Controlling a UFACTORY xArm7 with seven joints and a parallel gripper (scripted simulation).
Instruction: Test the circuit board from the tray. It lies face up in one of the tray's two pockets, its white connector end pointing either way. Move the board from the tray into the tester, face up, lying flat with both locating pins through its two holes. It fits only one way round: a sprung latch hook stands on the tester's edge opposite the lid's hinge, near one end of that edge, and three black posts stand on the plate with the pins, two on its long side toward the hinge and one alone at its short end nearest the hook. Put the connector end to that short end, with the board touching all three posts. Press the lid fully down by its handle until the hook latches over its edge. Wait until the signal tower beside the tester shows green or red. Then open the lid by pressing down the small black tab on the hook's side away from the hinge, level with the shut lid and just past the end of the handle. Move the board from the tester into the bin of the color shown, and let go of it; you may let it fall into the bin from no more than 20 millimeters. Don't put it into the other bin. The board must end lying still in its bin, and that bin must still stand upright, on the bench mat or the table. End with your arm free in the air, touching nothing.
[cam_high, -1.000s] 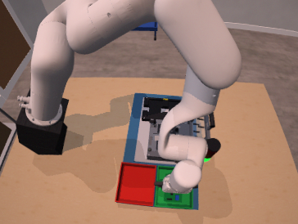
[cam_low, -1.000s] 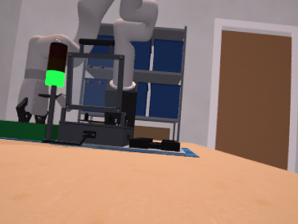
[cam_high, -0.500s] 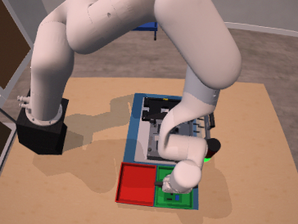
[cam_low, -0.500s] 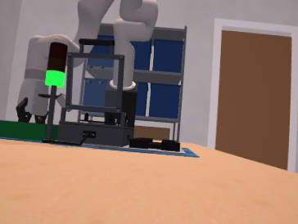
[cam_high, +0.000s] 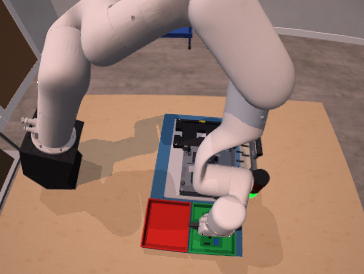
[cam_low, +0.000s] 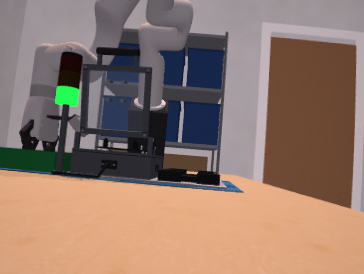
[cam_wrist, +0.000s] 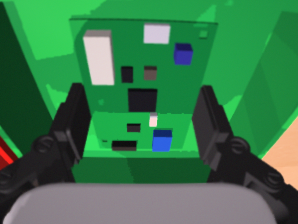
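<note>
The green bin is right at my hand. Also, from my hand: red bin 150 mm behind, 40 mm to the left; tester's plate 10 mm ahead, 210 mm to the left, 50 mm above; green circuit board 10 mm below.
</note>
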